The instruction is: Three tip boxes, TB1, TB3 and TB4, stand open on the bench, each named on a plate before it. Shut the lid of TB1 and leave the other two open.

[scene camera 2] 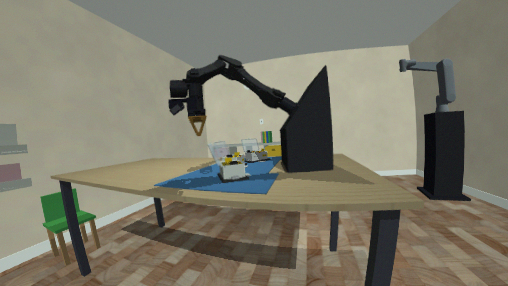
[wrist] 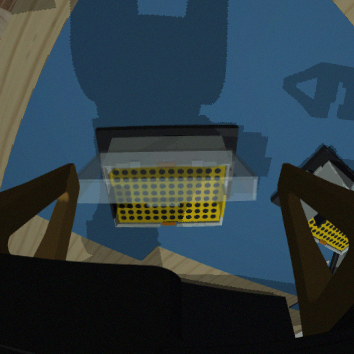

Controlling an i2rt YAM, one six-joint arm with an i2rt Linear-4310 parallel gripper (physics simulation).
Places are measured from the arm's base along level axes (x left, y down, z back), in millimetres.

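Pixels of known places: gripper, fingertip midpoint: (scene camera 2: 199, 136) (wrist: 177, 174); arm's base at its link origin: (scene camera 2: 294, 110).
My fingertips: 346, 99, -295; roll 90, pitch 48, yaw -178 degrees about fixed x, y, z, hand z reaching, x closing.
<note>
For each thing: its top centre in the pictures, then the offset to it from my fingertips, as dx, dy, dz. "spot": a spot on its surface instead. Level surfaces: height alone.
- tip box at its top centre: (wrist: 167, 207) (scene camera 2: 230, 159) -84, +104, +87
- second box at its top centre: (wrist: 347, 232) -283, +104, -46
- white box at its top centre: (wrist: 167, 210) (scene camera 2: 233, 161) -93, +113, +95
- raised clear lid at a spot on its surface: (scene camera 2: 249, 144) spot: -538, +73, -92
- blue mat at its surface level: dy +179
- wooden table at its surface level: dy +182
My gripper (scene camera 2: 198, 133) (wrist: 177, 174) is open and empty, pointing down high above the mat. In the wrist view, a tip box (wrist: 167, 212) with a yellow, holed rack shows between the fingers; its clear lid (wrist: 245, 189) stands raised along its upper side. A second box (wrist: 327, 234) sits turned at the right, partly hidden by the right finger. In the scene view, a white box (scene camera 2: 233, 172) with its clear lid (scene camera 2: 217, 152) up stands nearest. Farther back, another box (scene camera 2: 253, 156) shows a raised clear lid (scene camera 2: 249, 144). I cannot read any name plates, so I cannot tell which is TB1.
The boxes stand on a blue mat (scene camera 2: 252, 188) (wrist: 255, 45) on the wooden table (scene camera 2: 115, 170). The arm's black stand (scene camera 2: 307, 137) rises at the table's right. A yellow container (scene camera 2: 273, 150) shows behind. Another arm's pedestal (scene camera 2: 444, 155) and a green chair (scene camera 2: 62, 206) are off the table.
</note>
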